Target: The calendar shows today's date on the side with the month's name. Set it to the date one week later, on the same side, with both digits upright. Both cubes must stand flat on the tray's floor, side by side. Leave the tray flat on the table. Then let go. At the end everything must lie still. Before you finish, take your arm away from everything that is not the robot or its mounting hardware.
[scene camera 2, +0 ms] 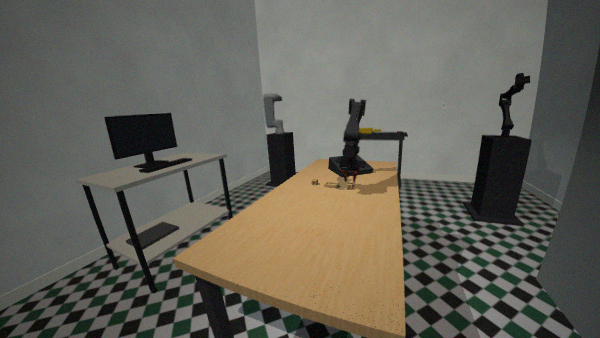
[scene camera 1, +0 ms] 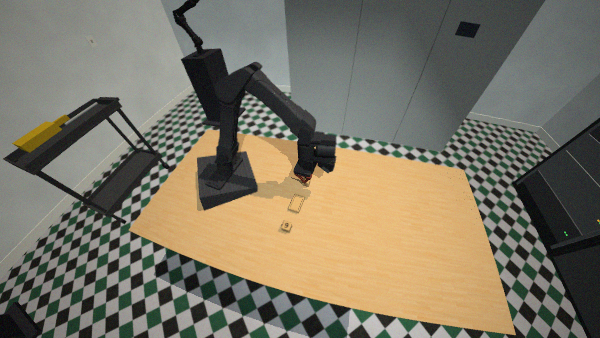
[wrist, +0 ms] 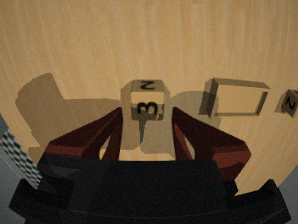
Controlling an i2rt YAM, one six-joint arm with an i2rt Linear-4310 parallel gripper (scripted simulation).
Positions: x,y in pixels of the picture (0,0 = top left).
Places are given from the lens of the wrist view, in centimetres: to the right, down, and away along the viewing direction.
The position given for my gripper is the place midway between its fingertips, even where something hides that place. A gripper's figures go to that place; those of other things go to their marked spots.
my gripper (wrist: pixel 147 113): 0, 0, 13
wooden tray (wrist: pixel 229 98): 9, -2, 15
